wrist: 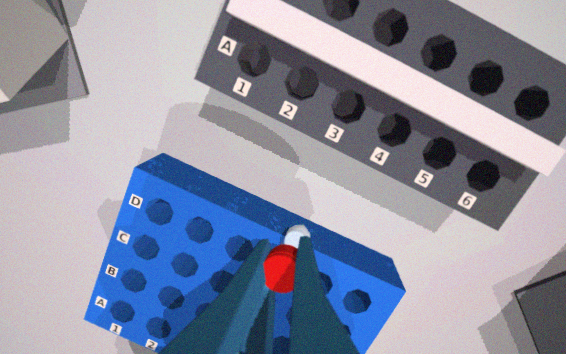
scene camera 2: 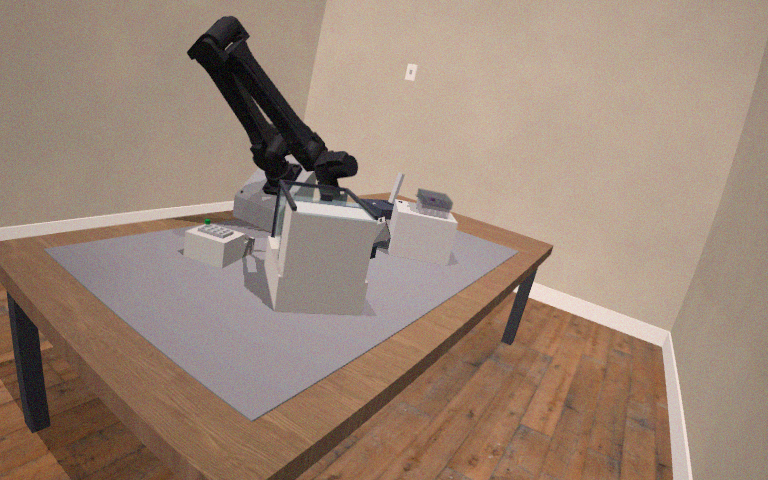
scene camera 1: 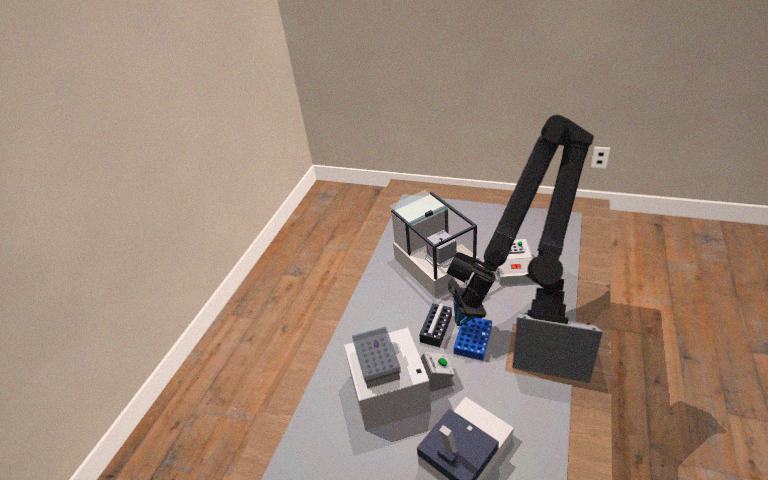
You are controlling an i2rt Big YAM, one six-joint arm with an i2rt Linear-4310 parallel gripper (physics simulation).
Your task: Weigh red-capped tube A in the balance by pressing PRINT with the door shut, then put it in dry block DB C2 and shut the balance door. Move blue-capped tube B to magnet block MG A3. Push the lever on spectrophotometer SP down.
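Observation:
My gripper point(scene camera 1: 462, 316) point(wrist: 287, 248) is shut on the red-capped tube A point(wrist: 281, 272), above the blue block point(scene camera 1: 469, 354) point(wrist: 180, 194) labelled A to D; the fingers hide part of its holes. Blue-capped tube B does not show in the wrist view. The dark block with a white bar point(scene camera 1: 432, 341) point(wrist: 325, 94) lies beside it, its A row of holes numbered 1 to 6. The balance point(scene camera 1: 416, 271) point(scene camera 2: 325, 266) has its glass top panel point(scene camera 1: 417, 207) slid back, leaving the top open. The spectrophotometer point(scene camera 1: 475, 447) has its lever point(scene camera 1: 446, 438) point(scene camera 2: 397, 187) standing up.
A white machine point(scene camera 1: 396, 404) point(scene camera 2: 421, 234) carries a grey block of holes point(scene camera 1: 378, 356) with a purple cap in it. A small box with a green button point(scene camera 1: 442, 361) stands beside it. A keypad box point(scene camera 1: 514, 273) point(scene camera 2: 210, 249) stands near the balance. The arm's base box point(scene camera 1: 556, 348) stands right of the blue block.

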